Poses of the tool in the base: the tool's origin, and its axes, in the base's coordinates. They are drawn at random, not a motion.
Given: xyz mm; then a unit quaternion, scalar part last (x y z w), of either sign.
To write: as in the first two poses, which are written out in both.
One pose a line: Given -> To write
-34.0 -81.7 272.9 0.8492 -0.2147 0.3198 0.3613 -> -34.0 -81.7 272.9 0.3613 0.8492 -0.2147 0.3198
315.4 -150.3 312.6 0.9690 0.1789 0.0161 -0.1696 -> 315.4 -150.3 312.6 0.1696 -0.9690 -0.1789 -0.0161
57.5 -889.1 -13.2 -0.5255 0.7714 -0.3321 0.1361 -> 57.5 -889.1 -13.2 0.1361 -0.5255 0.7714 -0.3321
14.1 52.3 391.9 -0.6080 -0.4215 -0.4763 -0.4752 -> 14.1 52.3 391.9 0.4752 0.6080 0.4215 0.4763
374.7 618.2 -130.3 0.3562 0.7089 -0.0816 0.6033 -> 374.7 618.2 -130.3 0.6033 0.3562 0.7089 -0.0816
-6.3 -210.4 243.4 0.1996 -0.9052 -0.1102 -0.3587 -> -6.3 -210.4 243.4 0.3587 -0.1996 0.9052 0.1102
